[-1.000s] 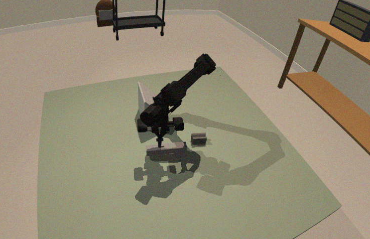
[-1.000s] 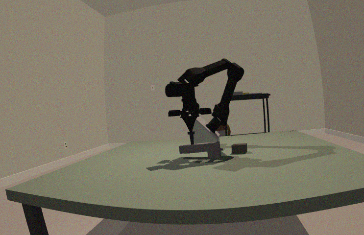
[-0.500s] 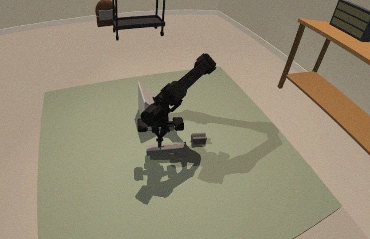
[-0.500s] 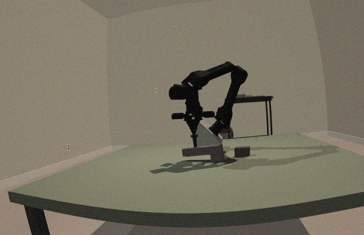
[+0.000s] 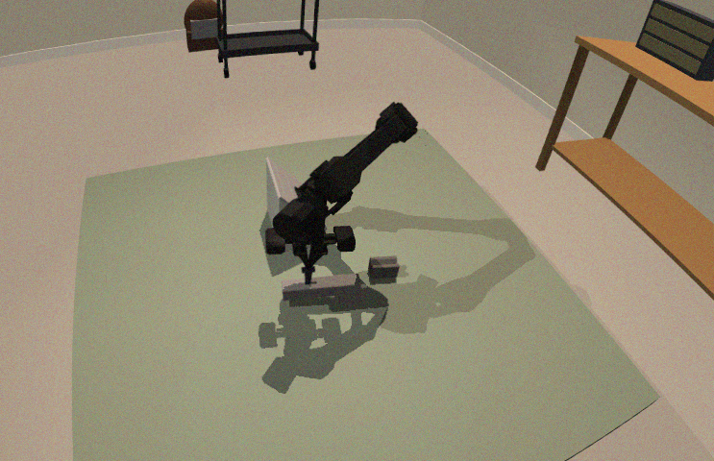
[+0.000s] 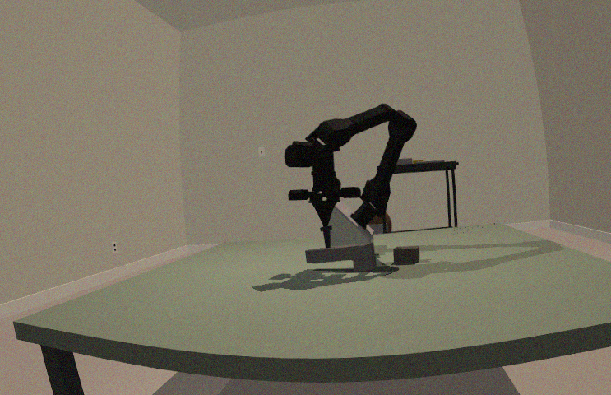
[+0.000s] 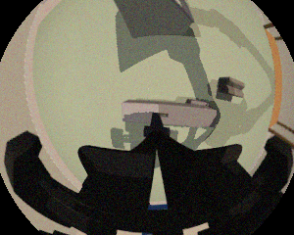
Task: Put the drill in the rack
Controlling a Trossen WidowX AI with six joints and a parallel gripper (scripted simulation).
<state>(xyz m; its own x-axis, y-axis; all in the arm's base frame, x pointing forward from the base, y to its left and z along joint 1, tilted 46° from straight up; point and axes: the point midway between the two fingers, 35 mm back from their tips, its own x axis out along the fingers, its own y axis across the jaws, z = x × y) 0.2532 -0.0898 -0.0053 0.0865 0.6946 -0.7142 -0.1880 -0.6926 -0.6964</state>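
Now: the drill 1 cm ahead of my gripper tip, 6 cm to the left of it and 7 cm below it. The rest, counted from my gripper tip: rack 4 cm behind, 22 cm to the left, 10 cm below; grey block 4 cm to the left, 8 cm below; dark key 3 cm below.
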